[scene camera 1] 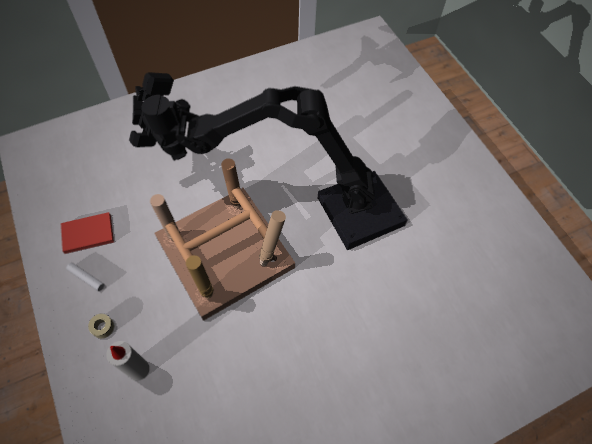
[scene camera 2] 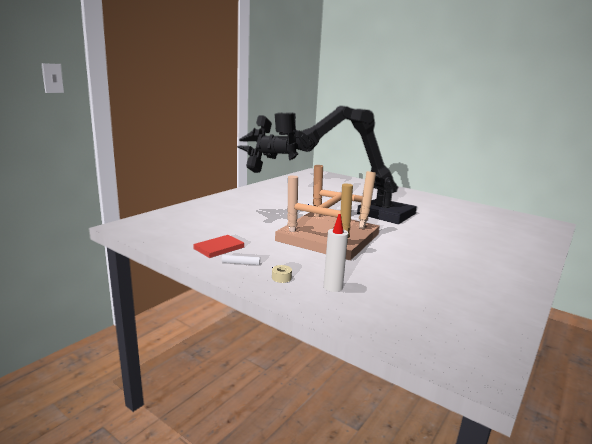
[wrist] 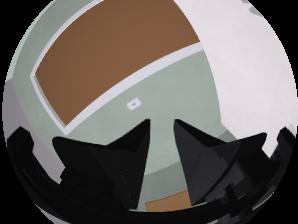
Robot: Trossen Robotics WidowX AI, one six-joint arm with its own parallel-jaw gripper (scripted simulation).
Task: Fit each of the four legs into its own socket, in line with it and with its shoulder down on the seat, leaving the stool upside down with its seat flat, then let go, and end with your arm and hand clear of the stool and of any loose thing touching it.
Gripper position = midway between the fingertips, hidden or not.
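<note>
There's the gripper [scene camera 1: 136, 91], and you can see the gripper in scene camera 2 [scene camera 2: 238, 143] and in the wrist view [wrist: 162, 123] too. There's also a red block [scene camera 1: 93, 231], and scene camera 2 shows the red block as well [scene camera 2: 224, 244].
</note>
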